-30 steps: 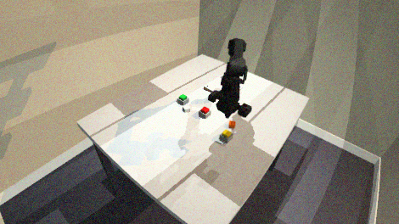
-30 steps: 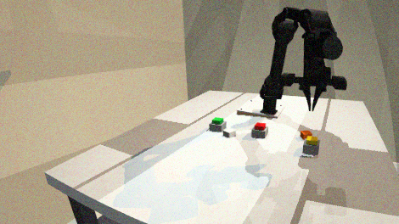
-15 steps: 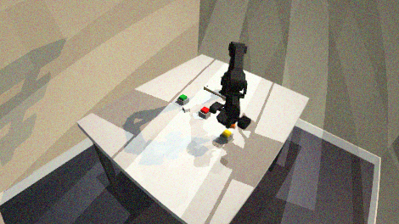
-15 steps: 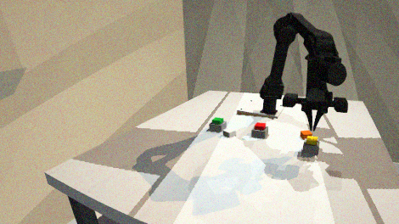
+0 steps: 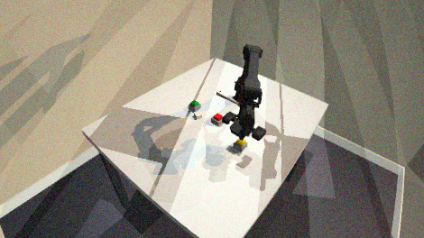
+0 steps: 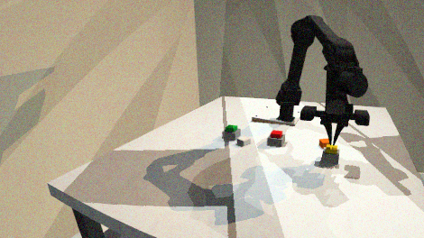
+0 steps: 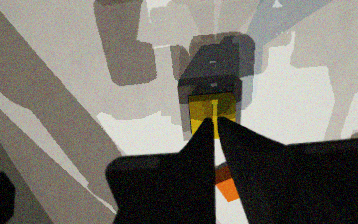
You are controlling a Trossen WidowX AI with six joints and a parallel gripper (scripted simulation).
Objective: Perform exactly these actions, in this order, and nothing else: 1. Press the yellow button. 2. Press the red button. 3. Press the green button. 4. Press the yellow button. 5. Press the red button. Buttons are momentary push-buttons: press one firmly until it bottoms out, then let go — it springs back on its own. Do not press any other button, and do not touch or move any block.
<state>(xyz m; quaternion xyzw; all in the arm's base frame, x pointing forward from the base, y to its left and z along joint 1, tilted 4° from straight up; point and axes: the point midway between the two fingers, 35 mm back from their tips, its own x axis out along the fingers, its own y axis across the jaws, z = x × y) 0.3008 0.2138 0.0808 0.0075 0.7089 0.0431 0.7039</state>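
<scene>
My gripper tip is 6 cm past the red button, 19 cm to the left of it and 1 cm above it. Also, from my gripper tip: yellow button 1 cm below; small grey block 3 cm behind, 28 cm to the right, 4 cm below; small orange block 9 cm behind, 3 cm to the right, 4 cm below.
</scene>
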